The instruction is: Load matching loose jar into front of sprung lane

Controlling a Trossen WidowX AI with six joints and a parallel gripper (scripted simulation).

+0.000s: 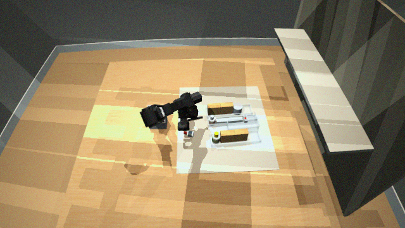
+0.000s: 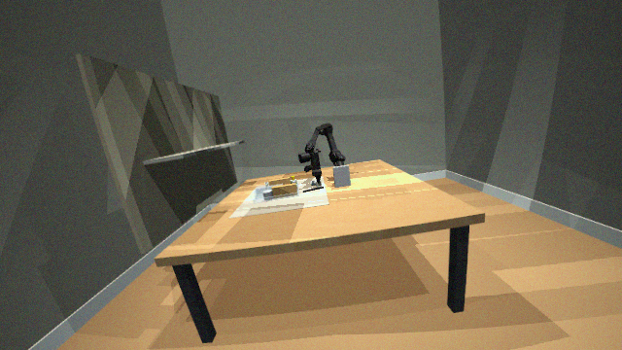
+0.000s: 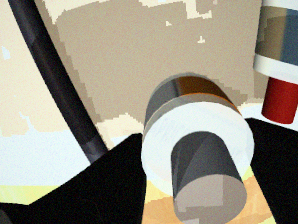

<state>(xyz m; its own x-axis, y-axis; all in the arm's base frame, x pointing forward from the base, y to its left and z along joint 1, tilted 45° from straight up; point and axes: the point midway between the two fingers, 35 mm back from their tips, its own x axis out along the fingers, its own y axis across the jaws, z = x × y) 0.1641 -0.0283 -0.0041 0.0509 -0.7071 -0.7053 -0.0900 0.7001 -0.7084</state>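
Right now my gripper tip is 23 cm short of the pale mat, 5 cm to the right of it and 3 cm above it. Round my gripper tip: shelf 67 cm ahead, 34 cm above, 9 cm to the left; then sprung lane 31 cm ahead, 4 cm to the left, 1 cm below; then black rod 7 cm to the left, 3 cm ahead, 2 cm below.
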